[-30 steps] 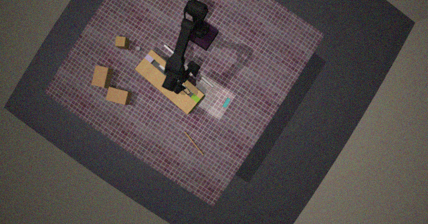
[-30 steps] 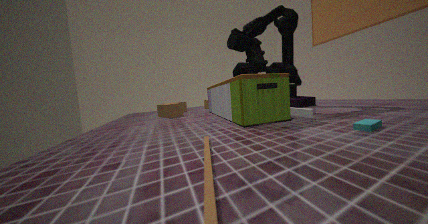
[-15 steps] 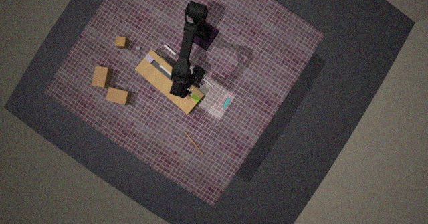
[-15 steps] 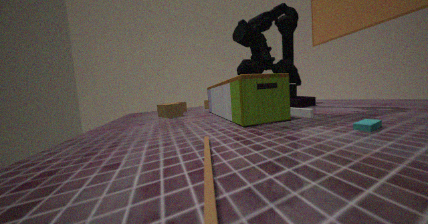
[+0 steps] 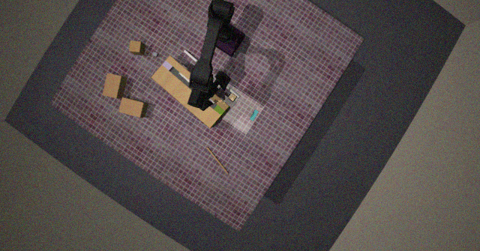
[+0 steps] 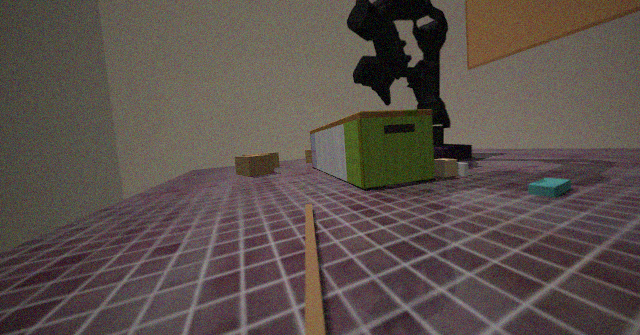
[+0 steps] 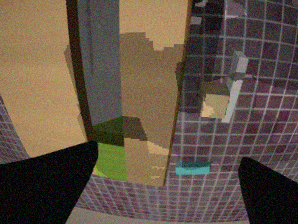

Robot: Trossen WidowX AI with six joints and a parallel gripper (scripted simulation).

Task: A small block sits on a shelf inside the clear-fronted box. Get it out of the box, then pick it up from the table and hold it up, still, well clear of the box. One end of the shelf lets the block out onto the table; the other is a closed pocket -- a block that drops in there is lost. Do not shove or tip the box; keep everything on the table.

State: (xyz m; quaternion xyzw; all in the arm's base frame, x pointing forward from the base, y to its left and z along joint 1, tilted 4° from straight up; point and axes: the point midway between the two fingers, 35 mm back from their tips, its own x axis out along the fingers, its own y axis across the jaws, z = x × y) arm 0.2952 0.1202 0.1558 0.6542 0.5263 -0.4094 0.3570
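The tan block lies 14 cm below my gripper tip, 5 cm to the left of it and 4 cm behind it. Also, from my gripper tip: long box 13 cm to the right, 9 cm below, 1 cm ahead; thin wooden stick 30 cm ahead, 15 cm to the left, 15 cm below.
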